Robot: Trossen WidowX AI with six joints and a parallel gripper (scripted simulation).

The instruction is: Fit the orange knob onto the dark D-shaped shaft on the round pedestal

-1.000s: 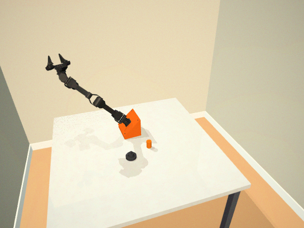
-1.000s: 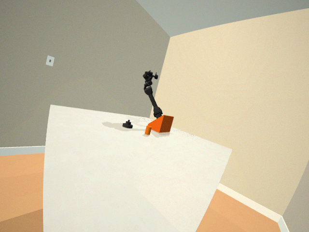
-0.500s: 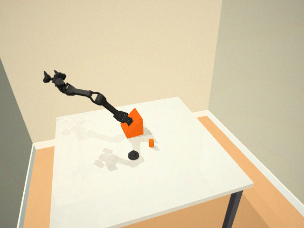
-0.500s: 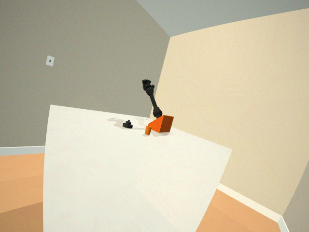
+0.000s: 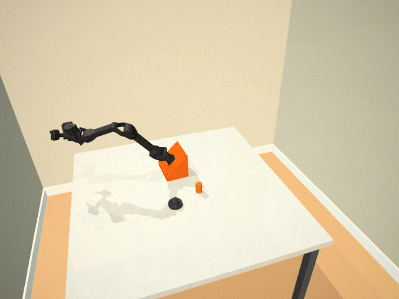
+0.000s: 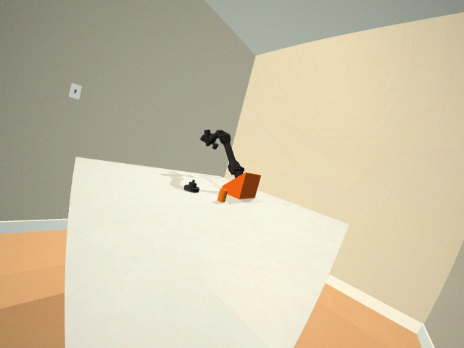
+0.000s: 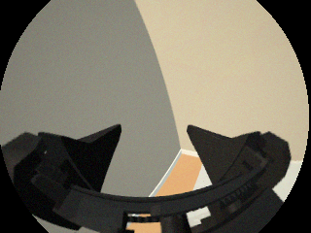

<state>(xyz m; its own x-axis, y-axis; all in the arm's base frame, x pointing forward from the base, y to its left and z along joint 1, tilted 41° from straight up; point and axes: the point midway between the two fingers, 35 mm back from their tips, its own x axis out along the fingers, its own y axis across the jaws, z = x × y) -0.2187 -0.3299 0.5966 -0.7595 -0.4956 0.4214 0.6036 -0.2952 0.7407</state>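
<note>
My gripper tip is 510 mm short of the orange knob, 760 mm to the right of it and 300 mm above it. From my gripper tip the other things lie so: round pedestal: 570 mm ahead, 590 mm to the left, 300 mm below.
</note>
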